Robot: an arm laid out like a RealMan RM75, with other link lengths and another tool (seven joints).
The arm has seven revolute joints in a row. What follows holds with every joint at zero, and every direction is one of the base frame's.
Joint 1 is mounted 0.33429 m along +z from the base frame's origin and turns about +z.
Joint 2 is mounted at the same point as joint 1 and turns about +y.
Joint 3 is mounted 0.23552 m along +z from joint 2 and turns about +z.
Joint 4 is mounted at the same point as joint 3 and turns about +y.
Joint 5 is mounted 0.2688 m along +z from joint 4 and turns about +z.
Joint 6 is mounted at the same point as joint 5 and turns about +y.
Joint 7 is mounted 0.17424 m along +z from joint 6 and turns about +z.
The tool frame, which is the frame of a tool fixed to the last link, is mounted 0.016 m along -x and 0.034 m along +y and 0.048 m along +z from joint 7; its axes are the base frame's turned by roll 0, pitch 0.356 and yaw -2.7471 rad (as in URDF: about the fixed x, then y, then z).
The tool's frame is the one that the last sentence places.
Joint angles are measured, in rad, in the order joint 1, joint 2, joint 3, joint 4, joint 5, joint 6, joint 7. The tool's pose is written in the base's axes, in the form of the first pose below.
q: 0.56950 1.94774 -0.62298 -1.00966 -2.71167 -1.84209 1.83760
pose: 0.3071, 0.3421, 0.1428, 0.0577, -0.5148, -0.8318, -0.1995
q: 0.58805 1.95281 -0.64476 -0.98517 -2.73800 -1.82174 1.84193
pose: 0.3079, 0.3449, 0.1339, 0.0410, -0.5121, -0.8355, -0.1949
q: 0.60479 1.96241 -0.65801 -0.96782 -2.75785 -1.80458 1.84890
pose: 0.3067, 0.3477, 0.1253, 0.0308, -0.5104, -0.8378, -0.1914
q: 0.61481 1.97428 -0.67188 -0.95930 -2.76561 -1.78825 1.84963
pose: 0.3045, 0.3500, 0.1172, 0.0259, -0.5052, -0.8418, -0.1884
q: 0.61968 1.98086 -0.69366 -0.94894 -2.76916 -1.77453 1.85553
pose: 0.3038, 0.3506, 0.1101, 0.0184, -0.5026, -0.8443, -0.1848
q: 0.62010 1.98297 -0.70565 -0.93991 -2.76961 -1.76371 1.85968
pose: 0.3048, 0.3507, 0.1061, 0.0146, -0.5026, -0.8446, -0.1838
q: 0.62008 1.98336 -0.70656 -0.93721 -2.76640 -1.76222 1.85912
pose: 0.3044, 0.3507, 0.1052, 0.0159, -0.5026, -0.8448, -0.1827
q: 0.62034 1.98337 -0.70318 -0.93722 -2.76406 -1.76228 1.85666
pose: 0.3040, 0.3511, 0.1054, 0.0184, -0.5021, -0.8451, -0.1828
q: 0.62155 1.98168 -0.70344 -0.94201 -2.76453 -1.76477 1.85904
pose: 0.3033, 0.3520, 0.1072, 0.0178, -0.5014, -0.8451, -0.1846
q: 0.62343 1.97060 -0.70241 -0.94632 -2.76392 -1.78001 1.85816
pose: 0.3028, 0.3517, 0.1130, 0.0156, -0.5007, -0.8456, -0.1841
